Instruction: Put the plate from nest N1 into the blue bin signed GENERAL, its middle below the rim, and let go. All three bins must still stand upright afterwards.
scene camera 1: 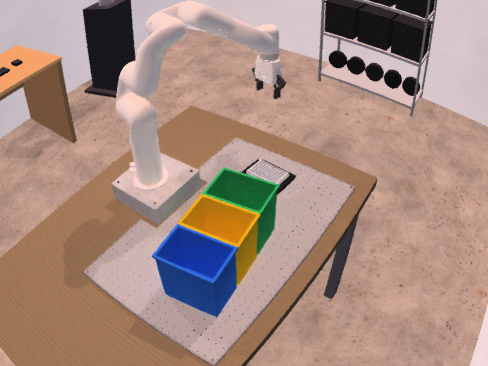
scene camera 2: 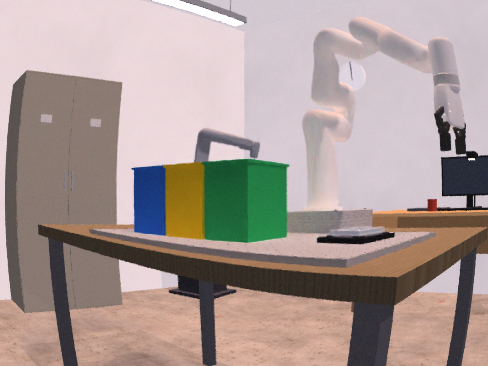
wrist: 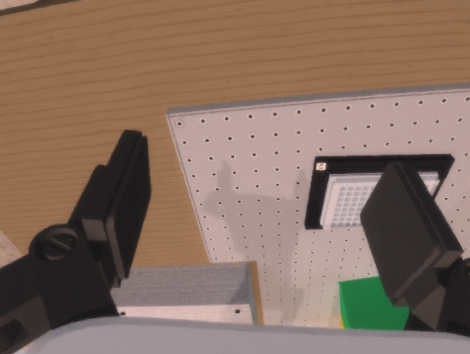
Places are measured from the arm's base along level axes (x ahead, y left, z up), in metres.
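Pixels of known places: gripper, between the fingertips: [scene camera 1: 268, 93] [scene camera 2: 453, 152] [wrist: 265, 176]; arm's base, origin of its link: [scene camera 1: 151, 178] [scene camera 2: 322, 210].
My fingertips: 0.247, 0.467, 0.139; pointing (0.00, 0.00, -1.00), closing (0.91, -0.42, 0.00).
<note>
Ahead of a thing's pixels: the offset from my fingertips to its top centre, as dx, dy, dz. Level surfaces: height alone.
The pale, gridded plate {+0.091, -0.241, -0.172} [scene camera 1: 268, 171] [scene camera 2: 357, 231] [wrist: 346, 200] lies flat in a black nest {+0.091, -0.241, -0.184} [scene camera 1: 288, 182] [scene camera 2: 355, 239] [wrist: 314, 212]; the nest's small label is too small to read surely. The blue bin {+0.098, -0.780, -0.019} [scene camera 1: 190, 282] [scene camera 2: 149, 200] stands upright at the far end of the bin row from the nest; no sign shows on it. My gripper [scene camera 1: 268, 90] [scene camera 2: 453, 148] [wrist: 265, 176] is open and empty, high above the table and well away from the plate. In the wrist view its right finger hides part of the plate.
The yellow bin {+0.105, -0.649, -0.019} [scene camera 1: 247, 257] [scene camera 2: 184, 200] and the green bin {+0.112, -0.518, -0.019} [scene camera 1: 268, 225] [scene camera 2: 267, 200] [wrist: 370, 305] stand upright beside the blue bin, the green one nearest the nest. They stand on a perforated board {dz -0.198} [scene camera 1: 310, 200]. The arm's base block [scene camera 1: 172, 201] [scene camera 2: 350, 220] [wrist: 185, 285] is beside the board.
</note>
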